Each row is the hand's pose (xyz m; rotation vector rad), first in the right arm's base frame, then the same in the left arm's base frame.
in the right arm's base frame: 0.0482 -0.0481 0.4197 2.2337 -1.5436 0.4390
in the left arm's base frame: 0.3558 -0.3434 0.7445 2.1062 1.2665 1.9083
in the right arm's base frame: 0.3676 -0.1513 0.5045 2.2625 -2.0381 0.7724
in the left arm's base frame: 0.1894 -0.0461 0.8064 -2.1192 -1.0874 -1.3984
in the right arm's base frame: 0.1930 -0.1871 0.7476 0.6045 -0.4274 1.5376
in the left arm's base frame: 0.1237 -0.2356 1.0315 0.3293 -0.3688 -2.5671
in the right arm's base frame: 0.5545 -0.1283 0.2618 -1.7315 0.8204 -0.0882
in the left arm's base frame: 0.2552 0.1597 0.5881 -2.1146 -1.8148 0.3847
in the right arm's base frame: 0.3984 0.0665 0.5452 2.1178 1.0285 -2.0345
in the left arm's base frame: 0.0349 -0.1355 0.6715 0.4282 1.0660 -0.3201
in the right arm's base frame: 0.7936 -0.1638 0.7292 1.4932 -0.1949 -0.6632
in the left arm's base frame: -0.1745 0.2623 0.8740 0.5417 0.4960 1.4615
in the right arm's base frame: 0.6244 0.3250 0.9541 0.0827 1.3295 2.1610
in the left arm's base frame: -0.4964 -0.1714 0.7114 1.8308 -0.9534 -1.1390
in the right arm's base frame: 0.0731 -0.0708 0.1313 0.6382 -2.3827 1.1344
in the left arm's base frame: 0.5576 -0.2402 0.5631 -1.5269 0.2882 -1.6214
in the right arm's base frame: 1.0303 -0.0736 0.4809 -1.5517 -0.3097 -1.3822
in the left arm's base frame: -0.1637 0.4789 0.5934 -0.3282 -2.1787 0.0371
